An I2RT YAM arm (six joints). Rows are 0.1 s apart.
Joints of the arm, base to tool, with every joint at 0 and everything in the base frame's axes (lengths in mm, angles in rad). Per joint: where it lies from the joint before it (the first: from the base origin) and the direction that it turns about. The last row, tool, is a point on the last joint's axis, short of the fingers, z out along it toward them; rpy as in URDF.
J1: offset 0 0 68 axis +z
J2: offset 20 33.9 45.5 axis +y
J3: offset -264 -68.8 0 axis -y
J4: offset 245 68.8 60 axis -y
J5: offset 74 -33.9 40.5 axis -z
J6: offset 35.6 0 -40.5 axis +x
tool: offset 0 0 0 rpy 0 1.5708 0
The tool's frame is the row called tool.
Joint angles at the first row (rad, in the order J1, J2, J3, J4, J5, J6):
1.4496, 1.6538, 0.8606, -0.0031, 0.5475, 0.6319
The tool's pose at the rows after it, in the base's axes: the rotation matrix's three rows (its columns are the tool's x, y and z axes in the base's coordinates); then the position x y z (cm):
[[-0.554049 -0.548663 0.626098], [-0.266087 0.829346 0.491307], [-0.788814 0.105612 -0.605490]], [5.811 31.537 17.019]
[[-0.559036 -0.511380 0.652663], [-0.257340 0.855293 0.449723], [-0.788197 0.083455 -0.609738]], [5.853 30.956 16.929]
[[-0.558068 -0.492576 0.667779], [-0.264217 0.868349 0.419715], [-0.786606 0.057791 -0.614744]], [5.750 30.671 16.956]
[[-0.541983 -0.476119 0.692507], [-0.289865 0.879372 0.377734], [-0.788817 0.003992 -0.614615]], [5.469 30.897 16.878]
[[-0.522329 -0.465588 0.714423], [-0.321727 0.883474 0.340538], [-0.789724 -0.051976 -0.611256]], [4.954 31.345 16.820]
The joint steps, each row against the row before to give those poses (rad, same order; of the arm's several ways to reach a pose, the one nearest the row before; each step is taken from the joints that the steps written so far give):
0.0015, -0.0292, -0.0230, -0.0320, 0.0505, 0.0460
0.0000, -0.0108, -0.0062, -0.0430, 0.0384, 0.0322
0.0046, -0.0046, 0.0046, -0.0430, 0.0262, 0.0170
0.0138, 0.0198, 0.0276, -0.0567, 0.0460, 0.0092
0.0215, 0.0277, 0.0368, -0.0614, 0.0460, 0.0107

